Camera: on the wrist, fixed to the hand. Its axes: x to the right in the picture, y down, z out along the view.
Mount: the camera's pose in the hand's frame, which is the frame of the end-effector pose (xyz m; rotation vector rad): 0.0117 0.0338 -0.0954 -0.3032 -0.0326 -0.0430
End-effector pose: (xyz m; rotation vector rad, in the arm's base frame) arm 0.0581 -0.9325 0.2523 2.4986 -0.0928 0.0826
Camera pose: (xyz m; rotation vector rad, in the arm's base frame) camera 0.0633 -0.9030 0.3497 2.1981 -0.0601 0.0087
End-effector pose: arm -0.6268 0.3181 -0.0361 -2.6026 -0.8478 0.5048
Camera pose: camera -0.5599 0.2786 0.0299 -2.8466 -1.0619 0.4368
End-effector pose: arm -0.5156 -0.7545 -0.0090 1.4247 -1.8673 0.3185
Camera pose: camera -0.5082 -0.6938 0.0725 1.2658 -1.8183 -0.0106
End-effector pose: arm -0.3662 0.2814 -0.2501 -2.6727 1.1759 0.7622
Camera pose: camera -0.3459 0.2213 -0.1704 2.6841 -0.9874 -0.9709
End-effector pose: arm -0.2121 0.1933 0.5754 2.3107 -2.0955 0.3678
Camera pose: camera -0.2607 0.1931 0.6649 2.1927 -1.9510 0.0089
